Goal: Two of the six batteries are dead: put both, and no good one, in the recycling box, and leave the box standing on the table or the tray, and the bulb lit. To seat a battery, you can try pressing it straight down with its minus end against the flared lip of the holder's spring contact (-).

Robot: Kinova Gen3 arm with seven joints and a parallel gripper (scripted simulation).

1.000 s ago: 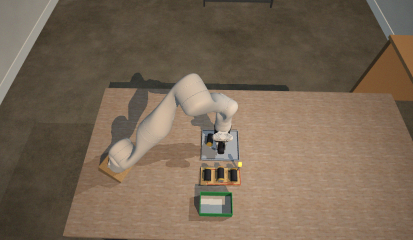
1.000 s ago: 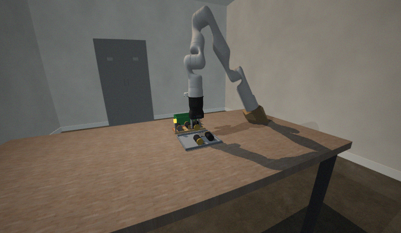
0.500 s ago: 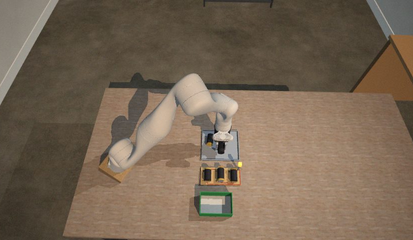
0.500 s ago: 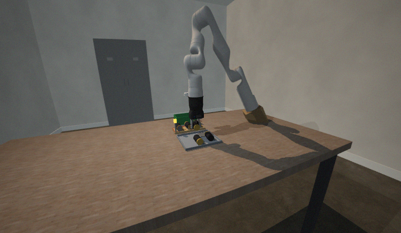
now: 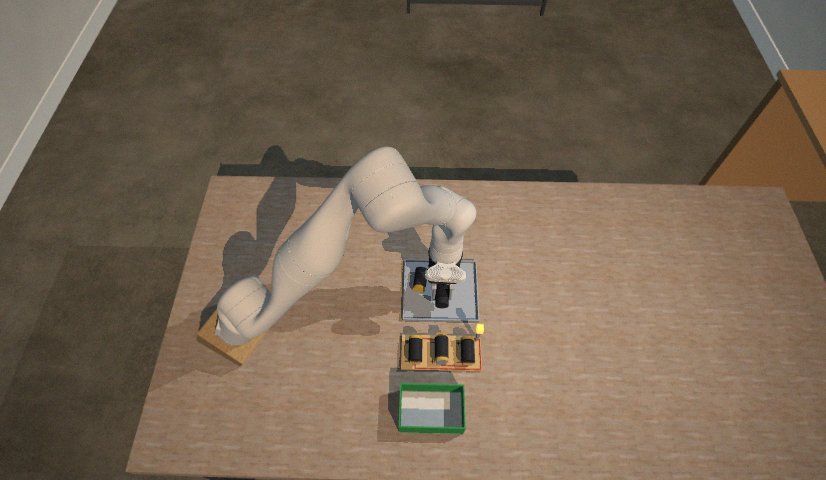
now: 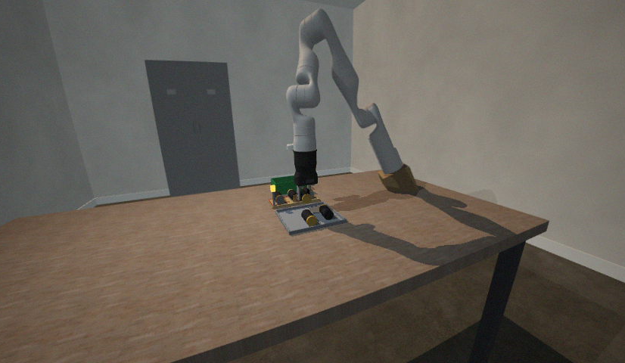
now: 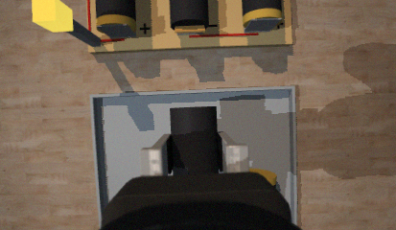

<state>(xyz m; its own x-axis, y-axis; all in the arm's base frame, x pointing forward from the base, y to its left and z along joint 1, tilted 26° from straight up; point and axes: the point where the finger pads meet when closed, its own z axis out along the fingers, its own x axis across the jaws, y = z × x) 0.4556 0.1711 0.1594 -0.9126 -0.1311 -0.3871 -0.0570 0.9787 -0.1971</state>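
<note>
Now: hand 4 cm to the right of the grey tray and 7 cm above it. The rest, counted from my hand: green recycling box: 1 cm behind, 28 cm to the right, 6 cm below.
</note>
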